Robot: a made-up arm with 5 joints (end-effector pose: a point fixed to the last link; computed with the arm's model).
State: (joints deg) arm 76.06 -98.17 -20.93 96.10 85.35
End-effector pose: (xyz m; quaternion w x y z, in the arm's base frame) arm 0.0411 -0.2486 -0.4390 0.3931 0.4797 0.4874 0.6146
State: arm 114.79 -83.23 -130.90 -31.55 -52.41
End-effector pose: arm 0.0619 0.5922 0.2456 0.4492 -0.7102 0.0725 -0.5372
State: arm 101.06 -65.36 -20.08 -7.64 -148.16
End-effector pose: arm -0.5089 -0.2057 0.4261 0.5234 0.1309 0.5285 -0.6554
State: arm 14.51 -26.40 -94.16 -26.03 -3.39
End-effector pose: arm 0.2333 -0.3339 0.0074 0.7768 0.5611 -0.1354 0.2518
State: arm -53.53 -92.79 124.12 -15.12 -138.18
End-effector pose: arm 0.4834 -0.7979 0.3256 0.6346 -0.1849 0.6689 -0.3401
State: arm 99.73 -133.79 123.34 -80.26 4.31
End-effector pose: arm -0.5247 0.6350 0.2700 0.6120 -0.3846 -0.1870 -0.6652
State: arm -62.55 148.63 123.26 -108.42 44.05
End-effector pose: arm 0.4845 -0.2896 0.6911 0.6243 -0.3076 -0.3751 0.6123
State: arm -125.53 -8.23 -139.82 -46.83 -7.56
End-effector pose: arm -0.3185 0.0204 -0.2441 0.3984 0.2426 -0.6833 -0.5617
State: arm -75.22 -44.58 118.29 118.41 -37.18
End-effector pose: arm 0.3685 -0.4472 -0.0552 0.8749 -0.3146 -0.2118 -0.3012
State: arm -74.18 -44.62 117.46 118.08 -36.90
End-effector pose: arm 0.3787 -0.4364 -0.0537 0.8773 -0.3102 -0.2189 -0.2937
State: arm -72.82 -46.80 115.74 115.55 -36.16
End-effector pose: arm 0.3938 -0.4240 -0.0403 0.8710 -0.3242 -0.2294 -0.2892
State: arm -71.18 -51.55 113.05 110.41 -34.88
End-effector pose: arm 0.4126 -0.4082 -0.0134 0.8524 -0.3598 -0.2449 -0.2900
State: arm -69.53 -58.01 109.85 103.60 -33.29
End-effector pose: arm 0.4303 -0.3879 0.0204 0.8217 -0.4082 -0.2647 -0.2967
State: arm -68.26 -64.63 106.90 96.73 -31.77
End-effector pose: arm 0.4423 -0.3665 0.0516 0.7846 -0.4561 -0.2848 -0.3085
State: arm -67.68 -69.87 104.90 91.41 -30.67
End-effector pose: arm 0.4472 -0.3516 0.0735 0.7507 -0.4933 -0.2989 -0.3222
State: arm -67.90 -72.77 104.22 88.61 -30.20
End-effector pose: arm 0.4460 -0.3491 0.0848 0.7288 -0.5155 -0.3026 -0.3339
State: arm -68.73 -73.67 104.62 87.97 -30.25
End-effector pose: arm 0.4407 -0.3577 0.0884 0.7191 -0.5263 -0.2972 -0.3429
